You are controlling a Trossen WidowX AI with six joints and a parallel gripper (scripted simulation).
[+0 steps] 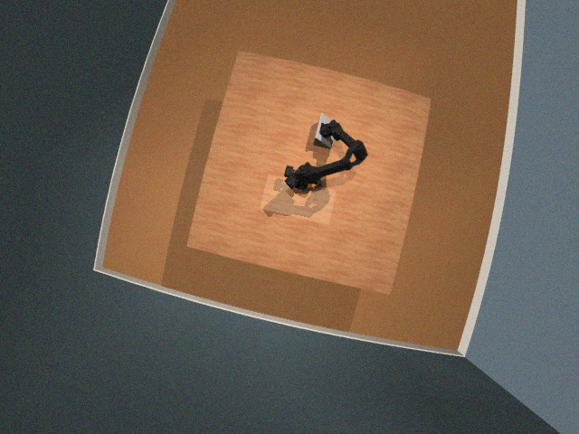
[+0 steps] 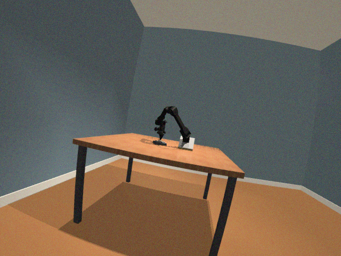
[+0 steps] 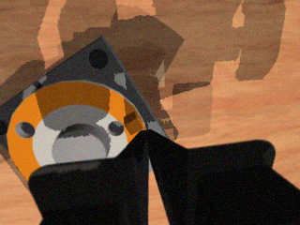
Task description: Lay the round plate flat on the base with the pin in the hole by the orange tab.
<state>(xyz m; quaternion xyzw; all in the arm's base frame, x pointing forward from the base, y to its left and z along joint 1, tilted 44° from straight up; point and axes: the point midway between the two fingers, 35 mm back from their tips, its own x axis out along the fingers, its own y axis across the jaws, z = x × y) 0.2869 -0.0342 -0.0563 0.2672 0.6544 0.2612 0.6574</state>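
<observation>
My gripper tip is now 30 mm to the right of the round orange plate. The rest, counted from my gripper tip: dark grey square base: 10 mm behind, 50 mm to the left, 20 mm below.
</observation>
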